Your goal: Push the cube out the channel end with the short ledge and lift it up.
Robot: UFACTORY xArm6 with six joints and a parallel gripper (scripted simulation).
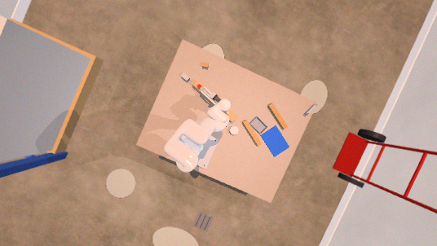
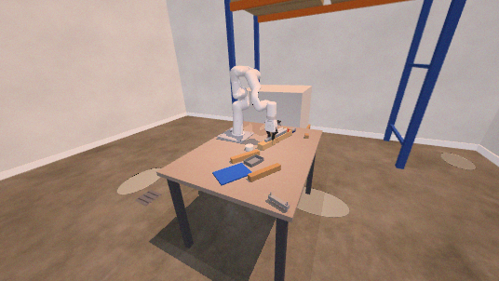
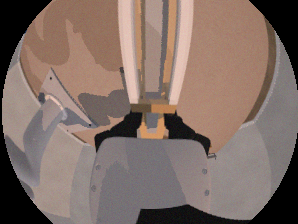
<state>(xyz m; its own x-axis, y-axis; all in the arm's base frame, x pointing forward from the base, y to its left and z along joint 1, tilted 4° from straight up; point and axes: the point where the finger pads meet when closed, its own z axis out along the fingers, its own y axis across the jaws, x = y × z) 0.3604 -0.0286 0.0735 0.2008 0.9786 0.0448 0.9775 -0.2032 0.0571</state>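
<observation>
My gripper is now 230 mm to the right of the red cube, 50 mm short of it and 10 mm above it. Round my hand: white puck 170 mm to the right, 100 mm behind, 50 mm below; then channel 110 mm to the left, 20 mm ahead, 10 mm below; then grey tray 320 mm to the right, 60 mm below, 30 mm ahead.
</observation>
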